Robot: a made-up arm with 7 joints.
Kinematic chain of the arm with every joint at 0, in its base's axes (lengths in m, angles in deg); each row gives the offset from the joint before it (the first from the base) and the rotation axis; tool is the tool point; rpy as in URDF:
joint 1: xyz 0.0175 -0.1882 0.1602 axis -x
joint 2: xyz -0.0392 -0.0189 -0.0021 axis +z
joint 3: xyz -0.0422 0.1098 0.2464 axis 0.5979 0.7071 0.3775
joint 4: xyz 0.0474 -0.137 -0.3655 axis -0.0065 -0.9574 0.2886
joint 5: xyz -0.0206 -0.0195 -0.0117 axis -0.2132 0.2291 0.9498
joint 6: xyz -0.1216 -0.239 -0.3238 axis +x
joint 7: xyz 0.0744 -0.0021 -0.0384 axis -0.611 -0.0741 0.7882
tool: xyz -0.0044 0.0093 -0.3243 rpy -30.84 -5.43 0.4
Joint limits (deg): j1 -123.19..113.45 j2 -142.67..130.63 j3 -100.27..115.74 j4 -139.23..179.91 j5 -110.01..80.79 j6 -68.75..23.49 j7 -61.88..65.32
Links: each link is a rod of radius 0.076 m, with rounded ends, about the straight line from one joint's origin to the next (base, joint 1, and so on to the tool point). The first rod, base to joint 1, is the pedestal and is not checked.
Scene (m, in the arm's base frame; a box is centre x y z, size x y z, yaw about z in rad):
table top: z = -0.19
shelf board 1: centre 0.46 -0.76 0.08 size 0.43 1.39 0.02 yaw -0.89
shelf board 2: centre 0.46 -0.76 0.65 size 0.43 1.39 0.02 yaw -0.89
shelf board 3: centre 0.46 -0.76 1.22 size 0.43 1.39 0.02 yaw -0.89
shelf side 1: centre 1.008 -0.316 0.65 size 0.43 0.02 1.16 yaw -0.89
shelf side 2: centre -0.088 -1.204 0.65 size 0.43 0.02 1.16 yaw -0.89
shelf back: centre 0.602 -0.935 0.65 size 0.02 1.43 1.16 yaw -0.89
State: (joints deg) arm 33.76 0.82 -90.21 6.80 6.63 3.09 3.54
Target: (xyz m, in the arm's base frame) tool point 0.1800 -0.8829 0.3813
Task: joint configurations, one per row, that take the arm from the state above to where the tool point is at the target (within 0.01 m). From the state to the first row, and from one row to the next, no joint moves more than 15 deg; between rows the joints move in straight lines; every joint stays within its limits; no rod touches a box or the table.
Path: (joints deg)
1: 46.66 -7.01 -91.51 -2.08 7.54 13.29 -4.11
2: 59.56 -14.84 -92.80 -10.96 8.45 23.49 -11.77
3: 61.77 -12.02 -91.82 -23.78 9.51 23.49 -17.53
4: 63.98 -9.20 -90.84 -36.61 10.56 23.49 -23.29
5: 66.20 -6.38 -89.86 -49.44 11.62 23.49 -29.05
6: 68.41 -3.57 -88.88 -62.26 12.68 23.49 -34.80
7: 70.62 -0.75 -87.90 -75.09 13.74 23.49 -40.56
8: 63.03 0.75 -84.68 -63.28 11.51 23.49 -35.36
9: 55.44 2.25 -81.46 -51.46 9.27 23.49 -30.16
10: 47.84 3.75 -78.24 -39.65 7.03 23.49 -24.95
11: 40.25 5.24 -75.02 -27.83 4.79 23.49 -19.75

